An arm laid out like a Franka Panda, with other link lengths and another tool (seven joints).
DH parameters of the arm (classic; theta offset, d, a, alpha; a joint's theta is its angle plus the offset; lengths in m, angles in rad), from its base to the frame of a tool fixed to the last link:
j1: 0 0.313 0 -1.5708
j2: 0 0 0 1.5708
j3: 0 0.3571 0.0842 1.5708
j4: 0 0 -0.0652 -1.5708
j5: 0 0.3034 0 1.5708
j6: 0 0 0.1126 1.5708
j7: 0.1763 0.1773 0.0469 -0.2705
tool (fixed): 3.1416 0.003 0 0
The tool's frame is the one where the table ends.
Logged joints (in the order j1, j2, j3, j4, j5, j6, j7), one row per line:
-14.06 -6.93 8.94 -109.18 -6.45 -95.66 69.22
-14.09 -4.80 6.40 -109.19 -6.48 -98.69 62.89
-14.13 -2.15 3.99 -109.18 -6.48 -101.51 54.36
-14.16 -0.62 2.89 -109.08 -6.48 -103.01 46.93
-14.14 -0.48 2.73 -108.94 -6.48 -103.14 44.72
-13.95 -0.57 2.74 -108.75 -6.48 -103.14 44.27
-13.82 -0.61 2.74 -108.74 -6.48 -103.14 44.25
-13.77 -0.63 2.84 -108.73 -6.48 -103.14 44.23
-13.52 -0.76 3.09 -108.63 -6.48 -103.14 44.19
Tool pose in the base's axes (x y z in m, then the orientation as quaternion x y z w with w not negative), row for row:
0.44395 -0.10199 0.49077 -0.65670 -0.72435 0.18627 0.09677
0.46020 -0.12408 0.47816 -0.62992 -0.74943 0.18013 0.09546
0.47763 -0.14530 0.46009 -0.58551 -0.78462 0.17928 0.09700
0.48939 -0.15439 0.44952 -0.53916 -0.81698 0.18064 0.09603
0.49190 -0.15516 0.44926 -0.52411 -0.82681 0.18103 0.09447
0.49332 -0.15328 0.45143 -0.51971 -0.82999 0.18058 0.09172
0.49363 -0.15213 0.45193 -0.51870 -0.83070 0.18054 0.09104
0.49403 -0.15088 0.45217 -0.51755 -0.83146 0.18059 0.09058
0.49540 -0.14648 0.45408 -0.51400 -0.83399 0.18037 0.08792
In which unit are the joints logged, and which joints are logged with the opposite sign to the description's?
The joints are logged in degrees. Opposite sign: j6.
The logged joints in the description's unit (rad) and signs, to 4 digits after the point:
-0.2454 -0.1210 0.1560 -1.9056 -0.1126 1.6696 1.2081
-0.2459 -0.0838 0.1117 -1.9057 -0.1131 1.7225 1.0976
-0.2466 -0.0375 0.0696 -1.9056 -0.1131 1.7717 0.9488
-0.2471 -0.0108 0.0504 -1.9038 -0.1131 1.7979 0.8191
-0.2468 -0.0084 0.0476 -1.9014 -0.1131 1.8001 0.7805
-0.2435 -0.0099 0.0478 -1.8980 -0.1131 1.8001 0.7727
-0.2412 -0.0106 0.0478 -1.8979 -0.1131 1.8001 0.7723
-0.2403 -0.0110 0.0496 -1.8977 -0.1131 1.8001 0.7720
-0.2360 -0.0133 0.0539 -1.8960 -0.1131 1.8001 0.7713

